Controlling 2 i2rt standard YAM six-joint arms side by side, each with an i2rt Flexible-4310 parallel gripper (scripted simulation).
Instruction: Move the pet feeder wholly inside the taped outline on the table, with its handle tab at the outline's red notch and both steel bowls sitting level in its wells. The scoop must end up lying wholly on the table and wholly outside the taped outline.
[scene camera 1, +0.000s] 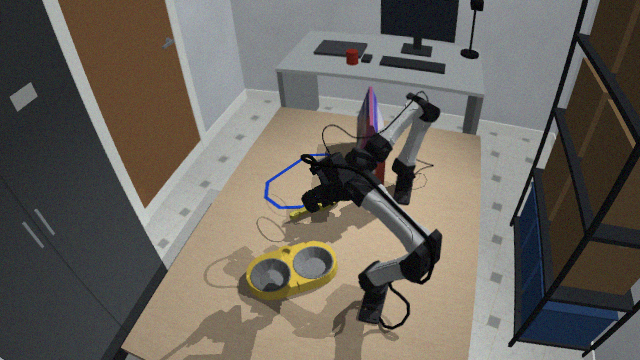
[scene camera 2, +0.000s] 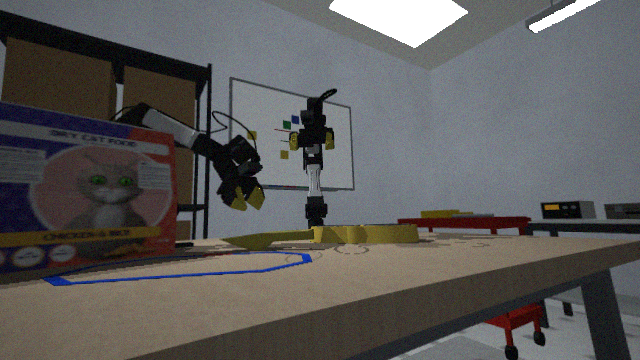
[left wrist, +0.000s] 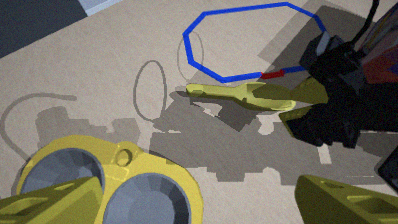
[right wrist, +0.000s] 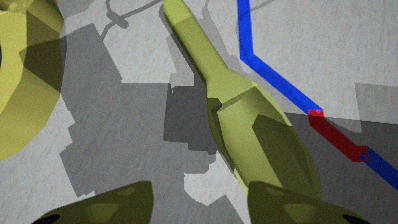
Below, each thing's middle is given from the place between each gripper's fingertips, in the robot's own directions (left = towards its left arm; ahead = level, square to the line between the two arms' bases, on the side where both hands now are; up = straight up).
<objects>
I see the yellow scoop (left wrist: 271, 97) 9 cm below my right hand (scene camera 2: 253, 209), 7 cm ahead of it and 1 cm to the right of it. Round my right hand: yellow pet feeder (scene camera 1: 297, 284): 32 cm to the left, 10 cm below, 7 cm ahead; then blue taped outline (scene camera 2: 55, 280): 19 cm ahead, 15 cm to the right, 11 cm below.
The yellow pet feeder is 29 cm below my left hand (scene camera 2: 310, 148), 12 cm to the left of it and 9 cm ahead of it. Round my left hand: yellow scoop (28 cm below, 20 cm to the right, 8 cm ahead); then blue taped outline (35 cm to the right, 30 cm below, 20 cm ahead).
</objects>
